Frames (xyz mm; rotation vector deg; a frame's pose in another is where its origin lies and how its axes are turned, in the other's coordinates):
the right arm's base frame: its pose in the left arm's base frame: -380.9 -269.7 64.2 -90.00 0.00 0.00
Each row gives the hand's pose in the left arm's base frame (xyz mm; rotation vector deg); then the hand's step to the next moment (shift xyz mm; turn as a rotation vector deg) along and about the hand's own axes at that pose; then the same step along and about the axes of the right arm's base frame.
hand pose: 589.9 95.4 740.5 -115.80 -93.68 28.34
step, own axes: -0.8 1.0 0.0 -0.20 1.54 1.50
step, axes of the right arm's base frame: 0.6 0.6 -0.9 0.34 2.12 -0.23
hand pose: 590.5 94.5 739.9 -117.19 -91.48 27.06
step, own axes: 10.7 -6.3 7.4 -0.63 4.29 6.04
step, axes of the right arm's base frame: -6.4 2.1 12.8 -0.09 7.42 -0.38
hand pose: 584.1 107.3 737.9 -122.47 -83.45 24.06
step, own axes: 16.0 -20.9 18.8 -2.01 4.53 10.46
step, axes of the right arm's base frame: -19.8 2.9 25.4 -2.73 11.23 -0.67
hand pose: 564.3 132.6 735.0 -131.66 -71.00 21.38
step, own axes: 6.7 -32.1 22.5 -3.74 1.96 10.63
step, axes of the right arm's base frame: -29.1 1.4 27.1 -5.55 9.96 -0.88
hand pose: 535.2 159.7 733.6 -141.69 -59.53 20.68
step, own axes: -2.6 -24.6 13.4 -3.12 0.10 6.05
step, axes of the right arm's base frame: -22.1 -0.4 17.4 -4.46 5.11 -0.59
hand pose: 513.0 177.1 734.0 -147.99 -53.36 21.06
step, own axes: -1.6 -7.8 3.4 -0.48 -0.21 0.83
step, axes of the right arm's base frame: -6.8 -0.4 5.4 -0.78 0.60 0.05
